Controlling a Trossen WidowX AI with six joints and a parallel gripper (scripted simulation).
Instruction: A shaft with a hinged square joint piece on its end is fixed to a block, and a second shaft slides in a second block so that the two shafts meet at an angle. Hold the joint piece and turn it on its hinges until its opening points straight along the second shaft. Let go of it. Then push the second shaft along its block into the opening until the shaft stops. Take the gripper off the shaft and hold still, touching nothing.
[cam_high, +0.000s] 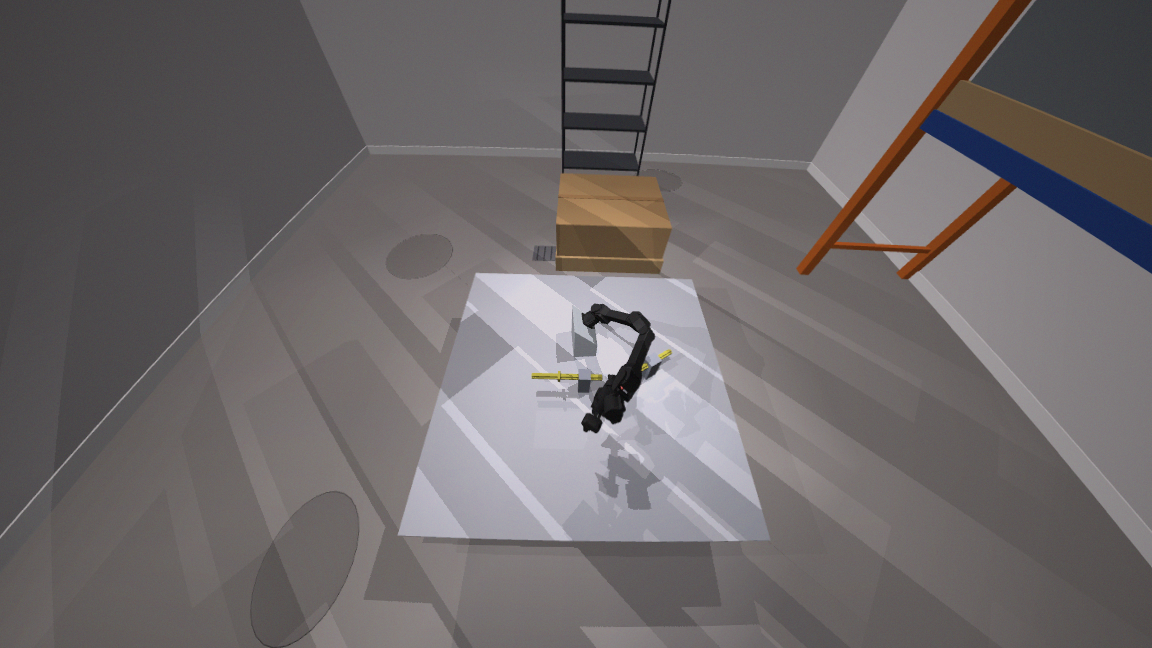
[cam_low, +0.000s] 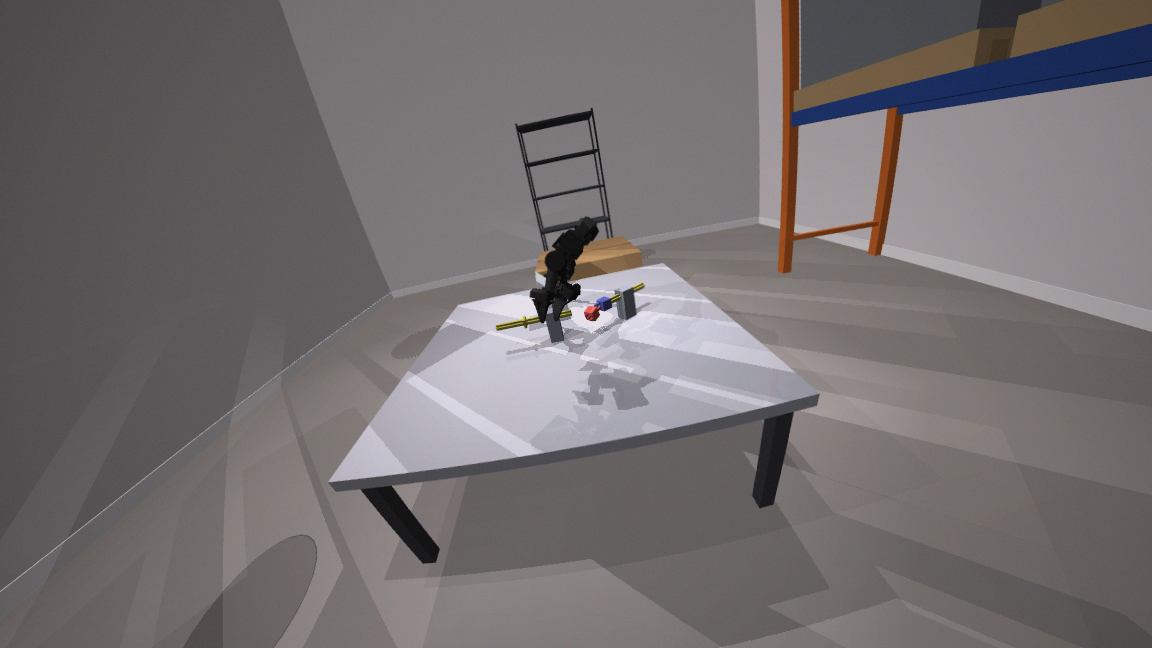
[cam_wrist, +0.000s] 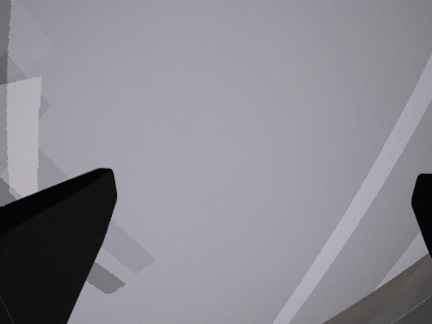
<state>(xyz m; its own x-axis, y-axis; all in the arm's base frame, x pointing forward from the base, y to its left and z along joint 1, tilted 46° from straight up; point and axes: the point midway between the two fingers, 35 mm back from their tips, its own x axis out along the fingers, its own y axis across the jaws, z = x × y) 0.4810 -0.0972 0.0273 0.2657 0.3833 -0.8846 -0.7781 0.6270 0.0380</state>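
Right now the red joint piece is 18 cm behind my gripper tip, 17 cm to the left of it and 8 cm below it.
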